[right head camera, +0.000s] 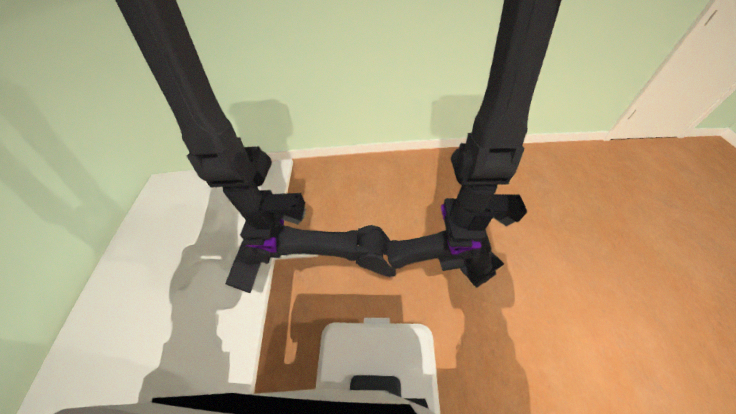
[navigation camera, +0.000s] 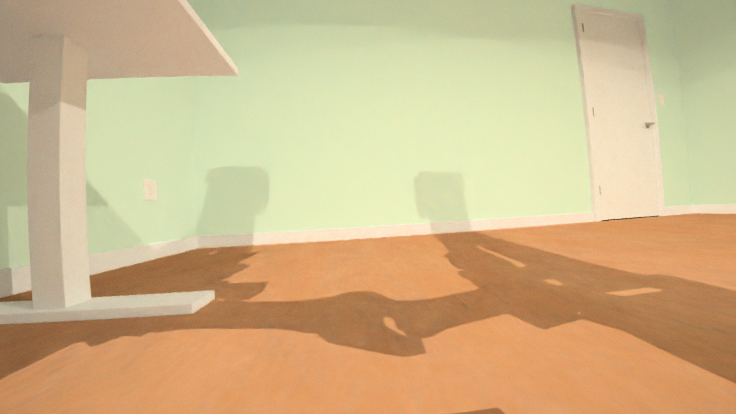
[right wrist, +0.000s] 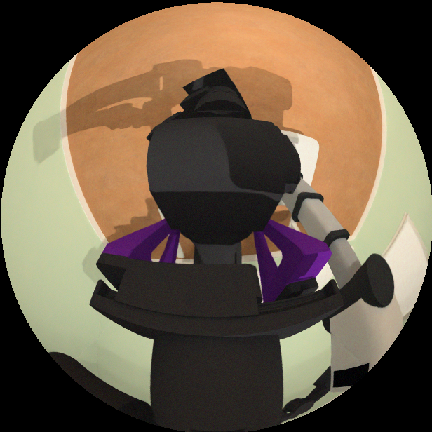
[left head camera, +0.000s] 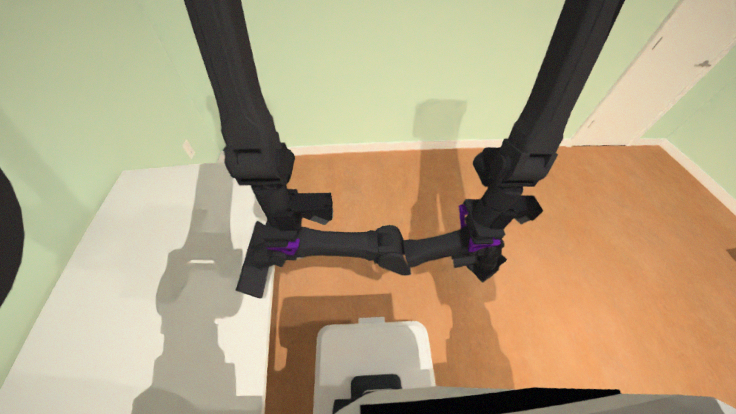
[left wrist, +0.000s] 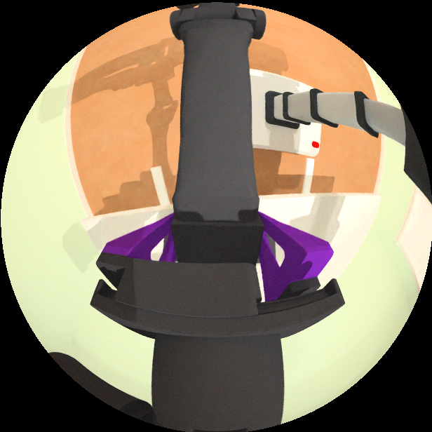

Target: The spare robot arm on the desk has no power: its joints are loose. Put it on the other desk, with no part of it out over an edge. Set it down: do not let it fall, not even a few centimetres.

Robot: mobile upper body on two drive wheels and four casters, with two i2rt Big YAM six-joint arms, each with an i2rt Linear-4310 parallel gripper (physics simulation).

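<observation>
The spare robot arm (left head camera: 339,244) (right head camera: 319,243) (left wrist: 217,120) (right wrist: 220,165) is dark grey and hangs level between my two grippers, in front of the robot. My left gripper (left head camera: 283,246) (right head camera: 263,244) is shut on its left end, and my right gripper (left head camera: 483,244) (right head camera: 464,246) is shut on its right part. The purple fingers show on both sides of it in the wrist views. Its left end is over the edge of a white desk (left head camera: 87,288) (right head camera: 102,288) at the left in the head views; the rest is over the floor. Its height above the desk is hard to tell.
Orange floor (left head camera: 607,288) lies right of the desk. The robot's white base (left head camera: 375,350) is at the bottom centre. In the navigation view, the desk's leg (navigation camera: 56,180) and foot (navigation camera: 154,303) stand at the left. A white door (navigation camera: 620,113) is in the green wall.
</observation>
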